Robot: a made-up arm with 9 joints. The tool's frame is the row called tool. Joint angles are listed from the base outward.
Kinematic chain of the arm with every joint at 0, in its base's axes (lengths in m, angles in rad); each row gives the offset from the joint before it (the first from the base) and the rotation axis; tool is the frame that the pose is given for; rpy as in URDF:
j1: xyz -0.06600 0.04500 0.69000 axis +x
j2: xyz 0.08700 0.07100 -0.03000 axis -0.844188 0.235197 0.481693
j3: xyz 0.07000 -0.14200 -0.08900 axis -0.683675 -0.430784 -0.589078
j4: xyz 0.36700 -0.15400 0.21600 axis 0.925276 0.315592 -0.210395
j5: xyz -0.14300 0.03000 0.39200 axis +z
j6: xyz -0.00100 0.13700 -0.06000 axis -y
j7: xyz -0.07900 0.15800 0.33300 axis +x
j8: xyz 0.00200 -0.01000 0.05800 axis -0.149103 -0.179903 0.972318
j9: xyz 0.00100 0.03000 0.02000 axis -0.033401 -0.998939 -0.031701
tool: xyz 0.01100 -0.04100 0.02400 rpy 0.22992 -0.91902 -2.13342
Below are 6 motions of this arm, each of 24 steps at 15 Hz.
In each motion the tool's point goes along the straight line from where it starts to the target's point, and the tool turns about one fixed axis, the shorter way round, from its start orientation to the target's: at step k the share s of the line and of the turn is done. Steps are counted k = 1, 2, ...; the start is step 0. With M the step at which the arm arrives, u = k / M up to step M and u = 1 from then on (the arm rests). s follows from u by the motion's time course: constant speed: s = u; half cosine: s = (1 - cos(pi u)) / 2; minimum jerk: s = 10 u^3 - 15 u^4 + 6 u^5.
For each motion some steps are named. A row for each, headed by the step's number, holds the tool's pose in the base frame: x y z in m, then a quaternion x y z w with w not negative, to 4 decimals.
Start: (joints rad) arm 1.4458 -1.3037 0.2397 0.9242 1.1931 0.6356 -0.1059 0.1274 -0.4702
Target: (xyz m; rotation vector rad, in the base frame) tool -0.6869 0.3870 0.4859 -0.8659 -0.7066 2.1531
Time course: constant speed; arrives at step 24
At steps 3, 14, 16, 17, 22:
3: -0.6859 0.3399 0.1400 -0.5117 -0.4798 0.6914 0.1727
14: -0.6864 0.3646 0.3212 -0.4256 -0.3774 0.7769 0.2699
16: -0.6865 0.3691 0.3541 -0.4082 -0.3573 0.7896 0.2867
17: -0.6866 0.3713 0.3706 -0.3994 -0.3470 0.7957 0.2949
22: -0.6868 0.3825 0.4530 -0.3534 -0.2945 0.8223 0.3349

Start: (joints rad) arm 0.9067 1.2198 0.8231 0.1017 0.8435 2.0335 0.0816 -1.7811 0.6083
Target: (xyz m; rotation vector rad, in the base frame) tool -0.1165 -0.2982 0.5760 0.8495 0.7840 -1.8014
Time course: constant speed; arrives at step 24
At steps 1, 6, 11, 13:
1: -0.1656 -0.0744 0.8671 0.4202 0.1754 -0.7929 0.4049
6: -0.1549 -0.1231 0.8038 0.4057 0.2078 -0.7834 0.4225
11: -0.1442 -0.1717 0.7405 0.3905 0.2399 -0.7725 0.4394
13: -0.1400 -0.1912 0.7152 0.3843 0.2527 -0.7678 0.4460

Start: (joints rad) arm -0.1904 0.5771 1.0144 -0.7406 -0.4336 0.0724 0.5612 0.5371 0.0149
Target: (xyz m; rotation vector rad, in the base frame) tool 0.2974 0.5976 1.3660 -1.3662 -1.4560 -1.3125
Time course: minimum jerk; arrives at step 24
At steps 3, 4, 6, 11, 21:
3: 0.1495 0.6333 0.3461 -0.2257 -0.9450 -0.2175 0.0941
4: 0.1524 0.6326 0.3662 -0.2331 -0.9408 -0.2246 0.1002
6: 0.1627 0.6302 0.4367 -0.2587 -0.9253 -0.2492 0.1217
11: 0.2106 0.6186 0.7671 -0.3713 -0.8288 -0.3572 0.2185
21: 0.2950 0.5982 1.3494 -0.5283 -0.5753 -0.5075 0.3638

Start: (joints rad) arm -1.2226 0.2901 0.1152 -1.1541 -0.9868 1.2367 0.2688 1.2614 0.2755
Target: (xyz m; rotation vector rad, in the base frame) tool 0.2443 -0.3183 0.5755 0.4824 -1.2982 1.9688
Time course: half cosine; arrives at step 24
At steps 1, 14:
1: 0.1216 -0.1711 0.3728 0.0980 -0.6041 0.7881 0.0662
14: 0.1986 -0.2635 0.5001 0.1557 -0.5477 0.7822 0.2528

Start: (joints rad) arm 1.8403 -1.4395 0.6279 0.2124 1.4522 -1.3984 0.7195 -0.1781 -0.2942
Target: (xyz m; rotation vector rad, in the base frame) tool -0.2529 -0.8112 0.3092 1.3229 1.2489 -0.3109
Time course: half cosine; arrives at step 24
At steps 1, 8, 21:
1: -0.1251 -0.2959 0.2358 0.3518 0.5627 -0.0211 0.7478
8: -0.1567 -0.4230 0.2539 0.4095 0.5613 -0.0496 0.7175
21: -0.2480 -0.7915 0.3064 0.5638 0.5412 -0.1301 0.6101

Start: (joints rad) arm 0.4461 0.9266 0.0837 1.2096 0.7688 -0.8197 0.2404 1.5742 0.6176
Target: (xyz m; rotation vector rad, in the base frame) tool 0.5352 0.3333 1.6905 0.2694 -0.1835 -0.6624
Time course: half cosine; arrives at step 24
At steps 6, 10, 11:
6: 0.7968 0.0705 1.5988 0.4321 0.2139 -0.2261 0.8464
10: 0.7281 0.1395 1.6229 0.3593 0.1359 -0.2571 0.8868
11: 0.7084 0.1593 1.6298 0.3375 0.1132 -0.2653 0.8960

